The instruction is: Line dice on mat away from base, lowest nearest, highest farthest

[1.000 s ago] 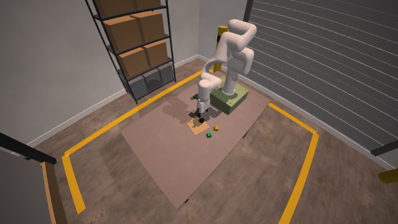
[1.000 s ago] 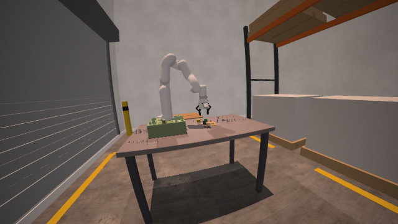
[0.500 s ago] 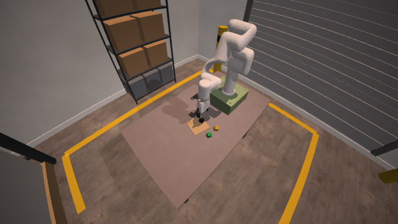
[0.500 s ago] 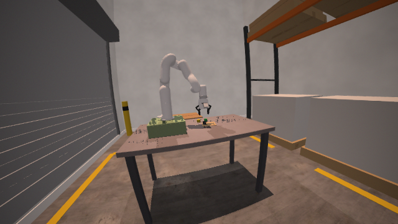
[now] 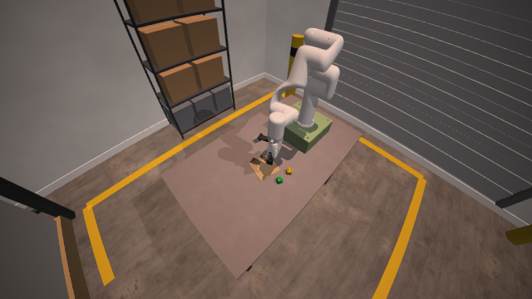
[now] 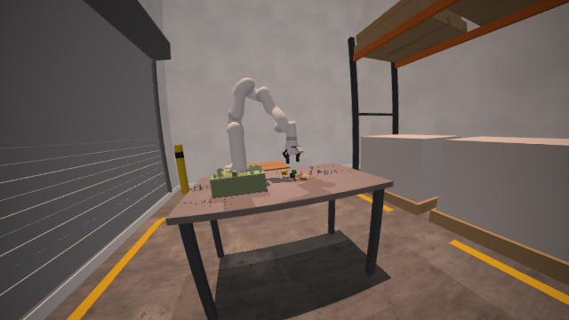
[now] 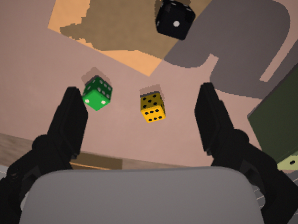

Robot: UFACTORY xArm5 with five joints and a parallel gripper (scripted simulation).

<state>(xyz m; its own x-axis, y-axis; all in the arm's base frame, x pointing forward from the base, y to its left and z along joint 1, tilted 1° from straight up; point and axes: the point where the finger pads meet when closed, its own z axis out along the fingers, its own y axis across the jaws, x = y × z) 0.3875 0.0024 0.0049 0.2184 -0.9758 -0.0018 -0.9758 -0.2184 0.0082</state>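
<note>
Right now the green die is 100 mm below my hand, 90 mm to the left of it and 50 mm ahead of it. From my hand the other things lie so: orange mat 110 mm below, 40 mm to the right, 20 mm ahead; black die 100 mm below, 40 mm to the right, 30 mm behind; yellow die 100 mm to the left, 100 mm below, 40 mm behind.
</note>
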